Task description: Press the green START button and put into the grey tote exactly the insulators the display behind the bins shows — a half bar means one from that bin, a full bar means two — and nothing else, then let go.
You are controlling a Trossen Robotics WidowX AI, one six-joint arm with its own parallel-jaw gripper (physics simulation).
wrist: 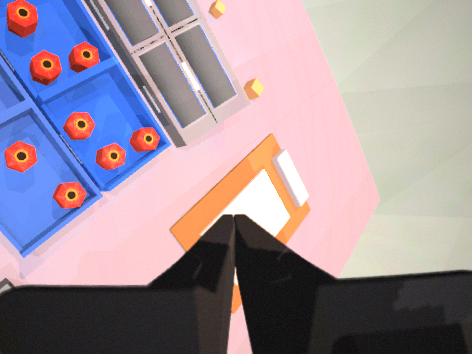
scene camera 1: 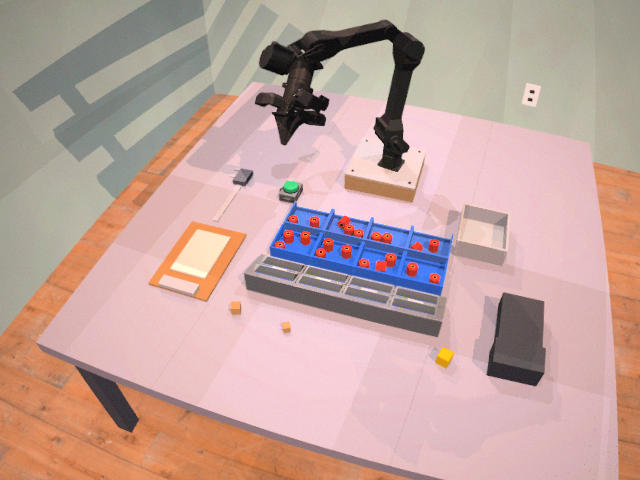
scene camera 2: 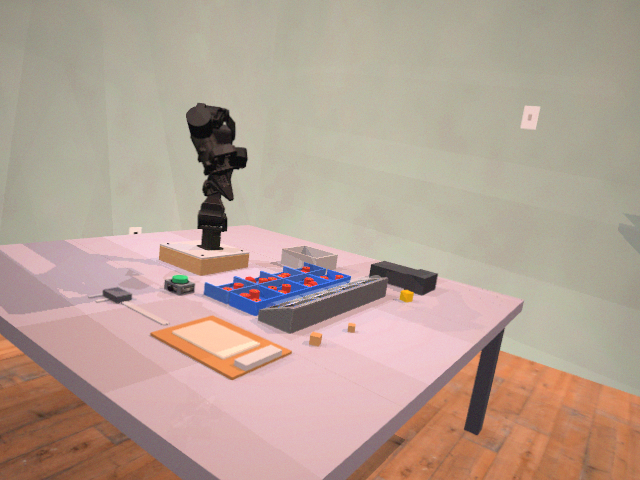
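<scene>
Scene camera 1: my gripper (scene camera 1: 283,144), shut, holds nothing. Grey tote (scene camera 1: 483,233). Dark box (scene camera 1: 517,354). Grey display (scene camera 1: 388,315). Scene camera 2: my gripper (scene camera 2: 231,200). Grey tote (scene camera 2: 295,257). Dark box (scene camera 2: 421,282). Wrist view: my gripper (wrist: 233,225).
</scene>
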